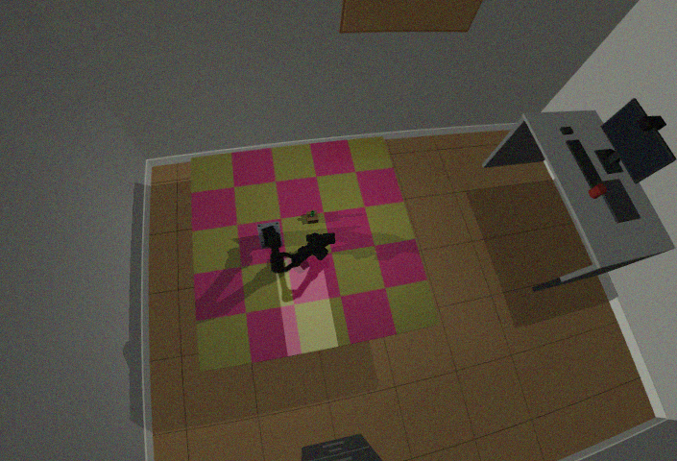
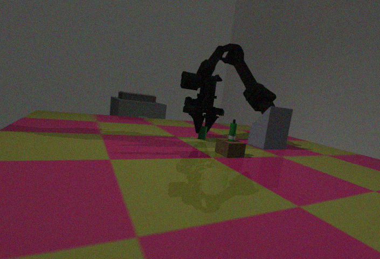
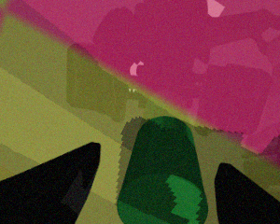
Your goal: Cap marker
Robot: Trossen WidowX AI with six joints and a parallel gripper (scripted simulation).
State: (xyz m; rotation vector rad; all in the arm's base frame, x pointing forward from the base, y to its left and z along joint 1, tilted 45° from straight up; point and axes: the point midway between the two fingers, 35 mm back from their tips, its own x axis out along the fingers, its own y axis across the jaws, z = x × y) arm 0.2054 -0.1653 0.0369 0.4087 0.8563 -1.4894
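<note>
The green cap is right at my gripper tip. From my gripper tip the other things lie so: brown holder block (210 mm to the left, 50 mm ahead).
</note>
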